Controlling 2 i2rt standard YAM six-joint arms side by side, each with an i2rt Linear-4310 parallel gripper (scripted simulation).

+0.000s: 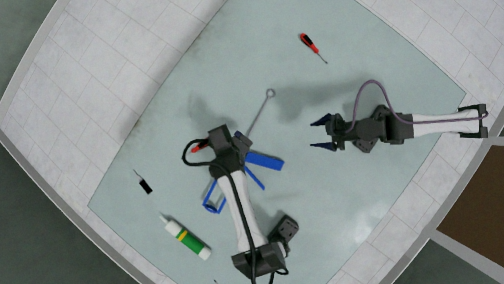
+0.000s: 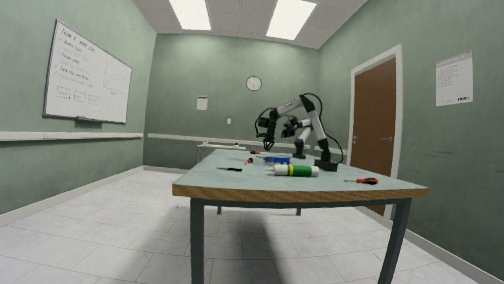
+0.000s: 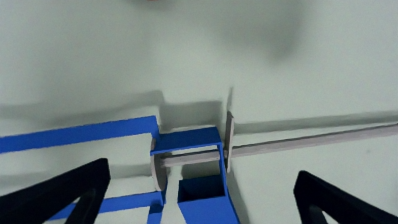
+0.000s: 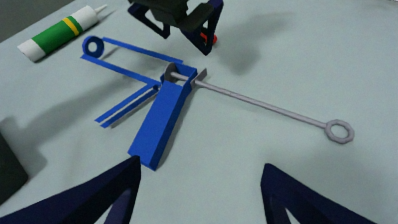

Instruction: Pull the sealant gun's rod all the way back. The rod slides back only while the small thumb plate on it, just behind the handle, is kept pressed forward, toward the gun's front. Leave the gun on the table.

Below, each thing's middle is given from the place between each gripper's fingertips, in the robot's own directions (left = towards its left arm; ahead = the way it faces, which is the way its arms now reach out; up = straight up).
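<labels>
My right gripper is 9 cm to the right of the grey rod (image 4: 327,126), and it's 17 cm short of the rod and 18 cm above it.
My left hand, meanwhile, is 10 mm short of the rod, 80 mm above it and 120 mm to the left of it.
</labels>
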